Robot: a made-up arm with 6 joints. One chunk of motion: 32 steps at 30 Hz.
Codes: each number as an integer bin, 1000 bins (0 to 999) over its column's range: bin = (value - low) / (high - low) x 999, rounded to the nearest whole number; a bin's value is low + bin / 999 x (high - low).
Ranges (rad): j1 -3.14..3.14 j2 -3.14..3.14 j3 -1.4..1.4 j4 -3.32..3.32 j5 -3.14..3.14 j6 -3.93..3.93
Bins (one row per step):
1: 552 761 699 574 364 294
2: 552 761 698 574 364 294
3: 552 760 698 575 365 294
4: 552 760 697 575 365 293
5: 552 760 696 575 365 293
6: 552 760 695 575 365 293
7: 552 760 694 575 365 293
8: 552 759 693 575 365 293
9: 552 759 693 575 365 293
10: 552 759 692 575 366 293
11: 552 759 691 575 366 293
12: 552 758 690 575 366 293
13: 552 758 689 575 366 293
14: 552 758 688 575 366 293
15: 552 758 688 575 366 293
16: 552 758 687 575 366 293
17: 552 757 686 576 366 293
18: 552 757 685 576 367 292
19: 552 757 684 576 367 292
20: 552 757 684 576 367 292
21: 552 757 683 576 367 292
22: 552 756 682 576 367 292
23: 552 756 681 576 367 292
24: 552 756 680 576 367 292
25: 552 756 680 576 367 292
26: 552 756 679 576 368 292
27: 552 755 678 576 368 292
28: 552 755 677 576 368 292
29: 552 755 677 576 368 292
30: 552 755 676 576 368 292
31: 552 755 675 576 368 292
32: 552 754 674 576 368 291
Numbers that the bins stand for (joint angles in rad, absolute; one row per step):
1: 0.3300 1.6439 0.5592 0.4952 -0.8518 -1.6168
2: 0.3300 1.6439 0.5564 0.4952 -0.8518 -1.6168
3: 0.3300 1.6376 0.5564 0.5018 -0.8455 -1.6168
4: 0.3300 1.6376 0.5536 0.5018 -0.8455 -1.6247
5: 0.3300 1.6376 0.5508 0.5018 -0.8455 -1.6247
6: 0.3300 1.6376 0.5479 0.5018 -0.8455 -1.6247
7: 0.3300 1.6376 0.5451 0.5018 -0.8455 -1.6247
8: 0.3300 1.6313 0.5423 0.5018 -0.8455 -1.6247
9: 0.3300 1.6313 0.5423 0.5018 -0.8455 -1.6247
10: 0.3300 1.6313 0.5395 0.5018 -0.8392 -1.6247
11: 0.3300 1.6313 0.5367 0.5018 -0.8392 -1.6247
12: 0.3300 1.6250 0.5339 0.5018 -0.8392 -1.6247
13: 0.3300 1.6250 0.5311 0.5018 -0.8392 -1.6247
14: 0.3300 1.6250 0.5283 0.5018 -0.8392 -1.6247
15: 0.3300 1.6250 0.5283 0.5018 -0.8392 -1.6247
16: 0.3300 1.6250 0.5255 0.5018 -0.8392 -1.6247
17: 0.3300 1.6187 0.5227 0.5085 -0.8392 -1.6247
18: 0.3300 1.6187 0.5199 0.5085 -0.8329 -1.6326
19: 0.3300 1.6187 0.5171 0.5085 -0.8329 -1.6326
20: 0.3300 1.6187 0.5171 0.5085 -0.8329 -1.6326
21: 0.3300 1.6187 0.5143 0.5085 -0.8329 -1.6326
22: 0.3300 1.6124 0.5115 0.5085 -0.8329 -1.6326
23: 0.3300 1.6124 0.5087 0.5085 -0.8329 -1.6326
24: 0.3300 1.6124 0.5059 0.5085 -0.8329 -1.6326
25: 0.3300 1.6124 0.5059 0.5085 -0.8329 -1.6326
26: 0.3300 1.6124 0.5031 0.5085 -0.8266 -1.6326
27: 0.3300 1.6061 0.5003 0.5085 -0.8266 -1.6326
28: 0.3300 1.6061 0.4975 0.5085 -0.8266 -1.6326
29: 0.3300 1.6061 0.4975 0.5085 -0.8266 -1.6326
30: 0.3300 1.6061 0.4947 0.5085 -0.8266 -1.6326
31: 0.3300 1.6061 0.4919 0.5085 -0.8266 -1.6326
32: 0.3300 1.5999 0.4891 0.5085 -0.8266 -1.6405

